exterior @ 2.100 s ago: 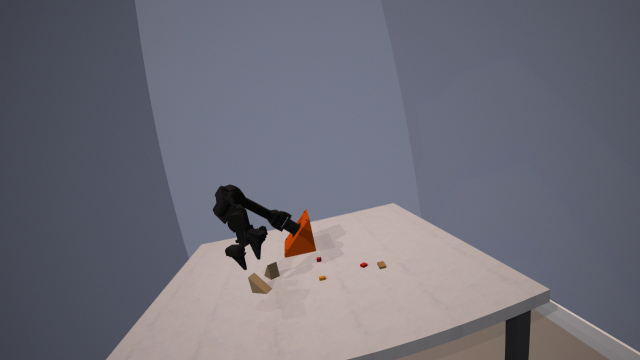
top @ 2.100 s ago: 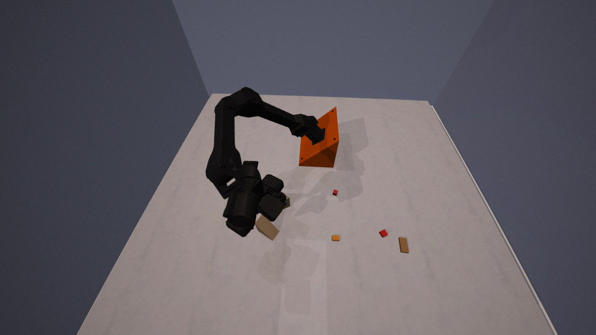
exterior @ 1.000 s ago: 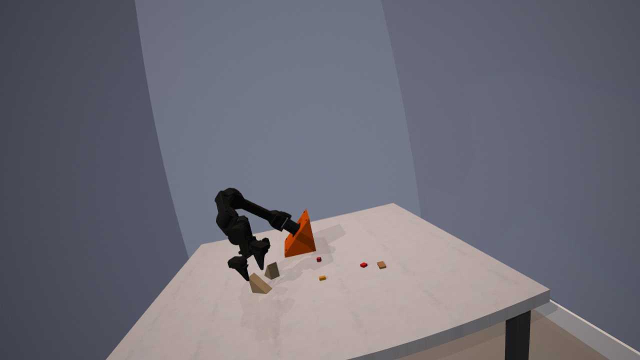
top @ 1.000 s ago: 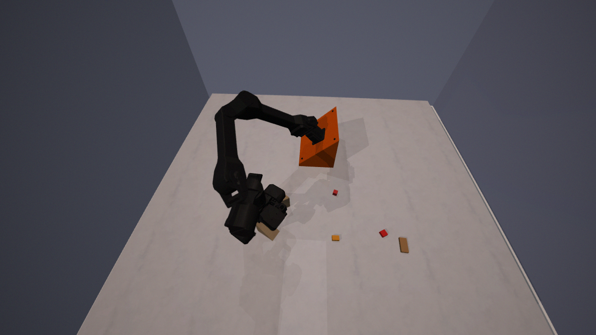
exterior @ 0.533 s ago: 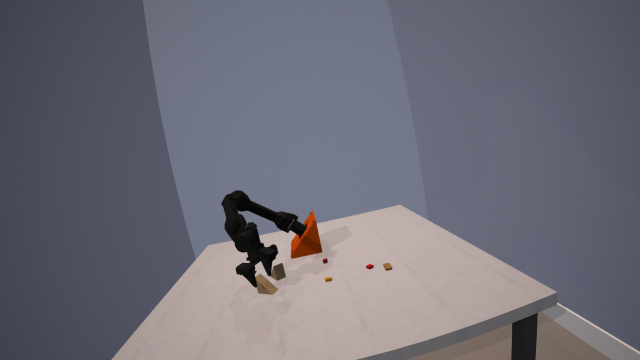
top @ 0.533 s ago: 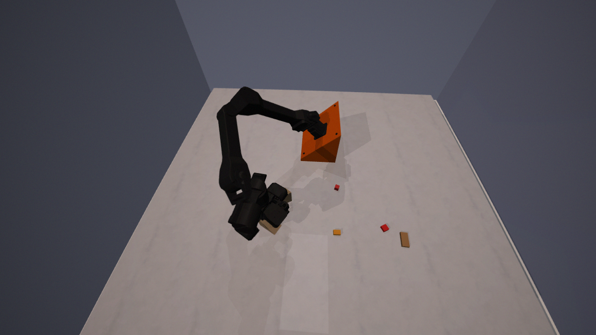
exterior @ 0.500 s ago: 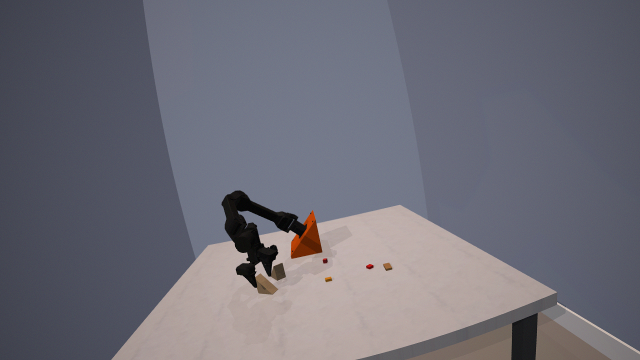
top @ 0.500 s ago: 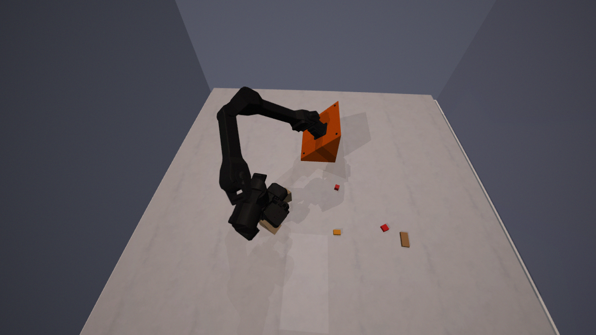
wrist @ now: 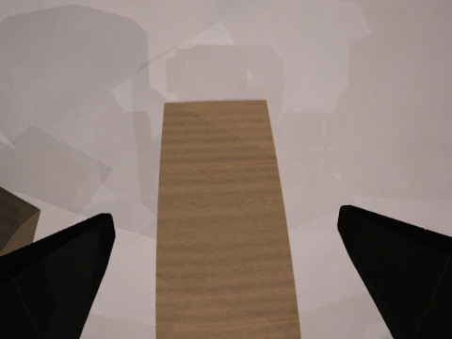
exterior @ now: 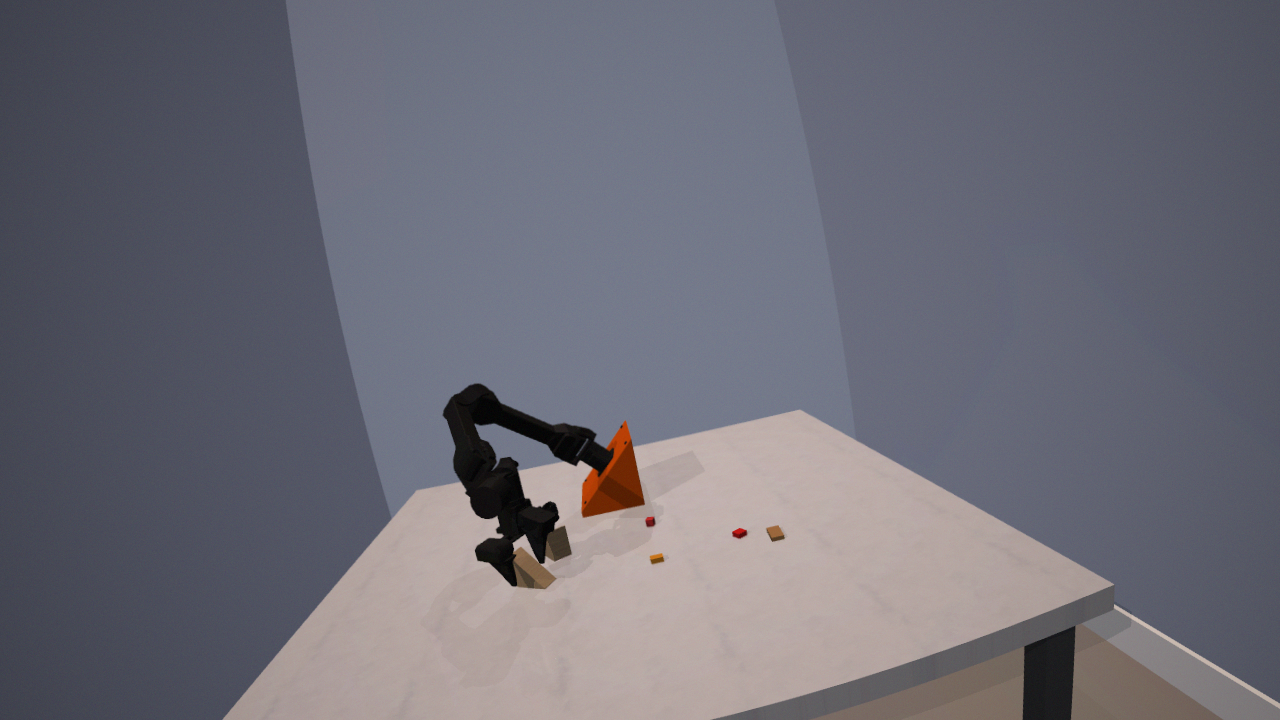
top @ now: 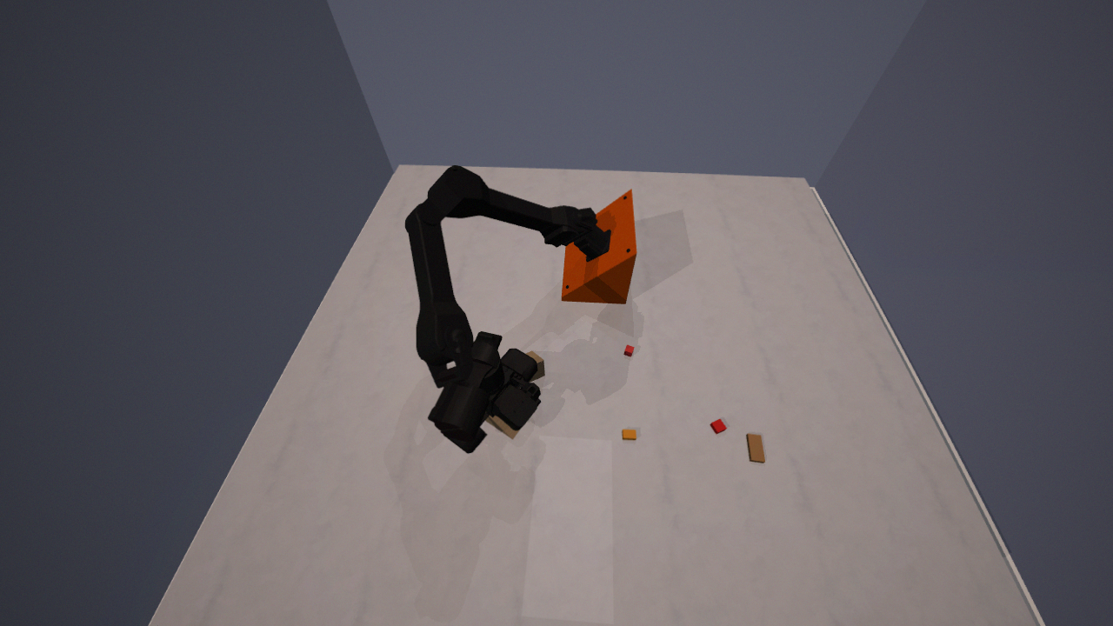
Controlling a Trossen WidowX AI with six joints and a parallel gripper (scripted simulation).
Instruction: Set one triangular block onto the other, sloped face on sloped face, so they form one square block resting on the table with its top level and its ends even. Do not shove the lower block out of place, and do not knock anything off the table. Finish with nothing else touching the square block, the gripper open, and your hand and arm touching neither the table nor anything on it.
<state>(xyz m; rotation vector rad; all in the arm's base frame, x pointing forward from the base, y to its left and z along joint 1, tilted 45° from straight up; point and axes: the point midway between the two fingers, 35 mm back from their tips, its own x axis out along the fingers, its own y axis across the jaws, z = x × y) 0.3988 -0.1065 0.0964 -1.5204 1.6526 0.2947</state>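
Right now my gripper tip is right at the triangular block. Round my gripper tip: small orange piece: 1 cm behind, 24 cm to the left, 1 cm below; then flat tan piece: 2 cm behind, 47 cm to the left, 2 cm below.
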